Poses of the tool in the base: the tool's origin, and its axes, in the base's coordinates. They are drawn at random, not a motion.
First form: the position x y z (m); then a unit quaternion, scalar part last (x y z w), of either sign.
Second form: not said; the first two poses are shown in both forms.
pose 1, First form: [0.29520 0.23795 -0.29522 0.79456 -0.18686 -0.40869 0.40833]
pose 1, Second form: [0.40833 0.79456 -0.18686 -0.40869 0.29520 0.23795 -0.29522]
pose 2, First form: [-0.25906 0.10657 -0.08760 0.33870 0.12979 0.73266 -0.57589]
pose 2, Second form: [0.57589 -0.33870 -0.12979 -0.73266 -0.25906 0.10657 -0.08760]
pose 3, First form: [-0.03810 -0.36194 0.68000 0.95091 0.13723 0.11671 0.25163]
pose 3, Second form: [0.25163 0.95091 0.13723 0.11671 -0.03810 -0.36194 0.68000]
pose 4, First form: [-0.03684 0.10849 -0.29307 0.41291 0.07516 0.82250 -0.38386]
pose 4, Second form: [0.38386 -0.41291 -0.07516 -0.82250 -0.03684 0.10849 -0.29307]
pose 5, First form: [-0.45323 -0.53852 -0.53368 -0.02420 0.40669 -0.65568 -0.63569]
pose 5, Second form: [0.63569 0.02420 -0.40669 0.65568 -0.45323 -0.53852 -0.53368]
